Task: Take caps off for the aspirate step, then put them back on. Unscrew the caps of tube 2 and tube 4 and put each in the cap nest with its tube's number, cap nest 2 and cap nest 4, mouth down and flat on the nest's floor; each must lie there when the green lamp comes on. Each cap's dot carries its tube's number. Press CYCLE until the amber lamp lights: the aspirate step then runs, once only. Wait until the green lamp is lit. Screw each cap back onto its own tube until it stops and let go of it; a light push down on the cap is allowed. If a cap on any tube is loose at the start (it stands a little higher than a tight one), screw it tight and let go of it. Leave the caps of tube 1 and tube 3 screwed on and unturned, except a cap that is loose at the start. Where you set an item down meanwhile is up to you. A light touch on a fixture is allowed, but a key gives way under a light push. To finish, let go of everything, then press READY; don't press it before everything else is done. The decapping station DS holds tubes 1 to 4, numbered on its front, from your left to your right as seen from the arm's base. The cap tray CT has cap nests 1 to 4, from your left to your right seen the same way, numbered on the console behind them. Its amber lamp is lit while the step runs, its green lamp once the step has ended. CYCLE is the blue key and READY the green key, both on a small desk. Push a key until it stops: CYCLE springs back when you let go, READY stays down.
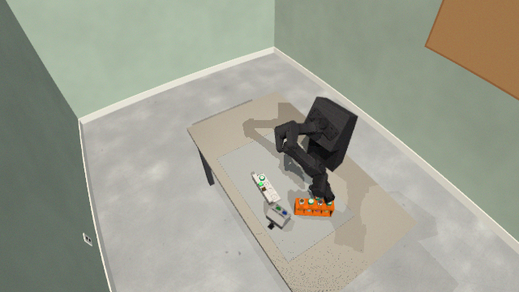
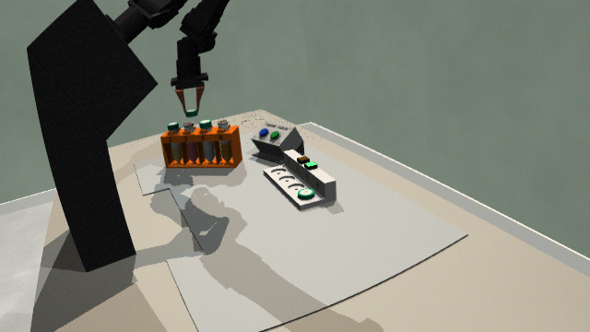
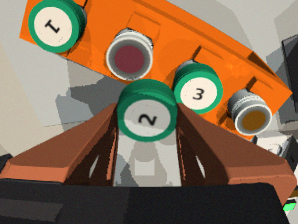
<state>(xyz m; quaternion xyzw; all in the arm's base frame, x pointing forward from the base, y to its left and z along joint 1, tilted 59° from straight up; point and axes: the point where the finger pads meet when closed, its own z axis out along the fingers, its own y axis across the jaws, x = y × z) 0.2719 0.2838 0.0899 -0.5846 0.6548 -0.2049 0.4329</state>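
The cap 1 lies 60 mm behind my hand, 40 mm to the left of it and 50 mm below it. Round my hand: green ready key: 210 mm ahead, 40 mm to the right, 90 mm below; then blue cycle key: 190 mm ahead, 10 mm to the right, 90 mm below.
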